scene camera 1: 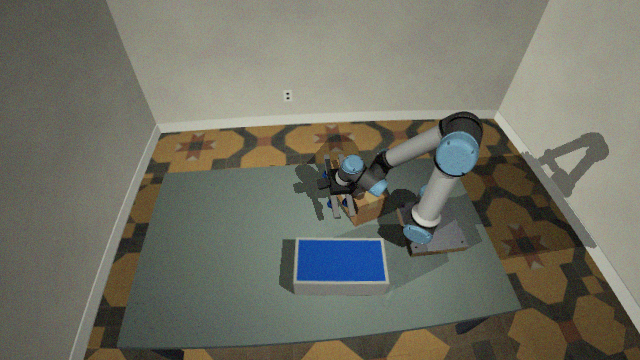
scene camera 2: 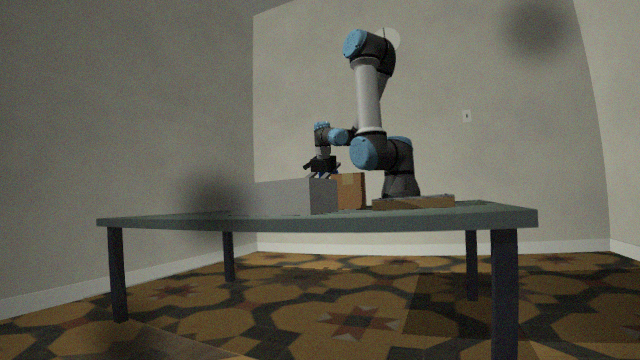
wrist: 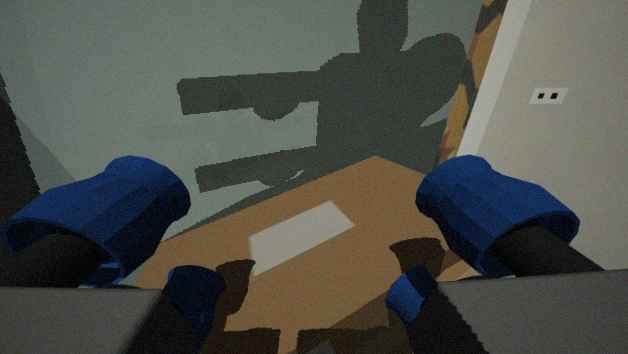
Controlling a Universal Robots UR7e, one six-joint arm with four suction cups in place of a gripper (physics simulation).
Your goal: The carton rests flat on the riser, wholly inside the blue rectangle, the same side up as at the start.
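Pixels of known places: end effector, tool point: (wrist: 306, 244); arm's base, origin of the base link: (scene camera 2: 400, 197).
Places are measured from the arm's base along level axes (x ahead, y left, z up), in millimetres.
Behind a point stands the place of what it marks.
Note:
The brown carton (scene camera 1: 369, 208) {x 250, y 0, z 75 mm} (scene camera 2: 351, 190) {x 226, y -15, z 40 mm} (wrist: 316, 282) {x 372, y -98, z 90 mm} stands on the green table (scene camera 1: 214, 251) {x 923, y 234, z -40 mm} (scene camera 2: 313, 221) {x 70, y 482, z -47 mm} behind the riser, beside the arm's base. My suction gripper (scene camera 1: 335, 188) {x 408, y -80, z 93 mm} (scene camera 2: 321, 174) (wrist: 303, 264) {x 408, y -80, z 93 mm} sits at the carton's left end. In the wrist view the two near cups press on the carton's top, by its white label. The two far cups hang past its edge over the table. The grey riser (scene camera 1: 340, 288) {x 357, y 368, z 36 mm} (scene camera 2: 291, 195) {x 247, y 358, z 26 mm} with the blue rectangle (scene camera 1: 340, 259) {x 366, y 266, z 80 mm} stands nearer the front, with nothing on it.
The arm's base plate (scene camera 1: 447, 241) {x -120, y 96, z 0 mm} (scene camera 2: 413, 202) {x -90, y 139, z -19 mm} is bolted to the table right of the carton and riser. The room's walls close in at the back and sides, and a patterned floor lies around the table.

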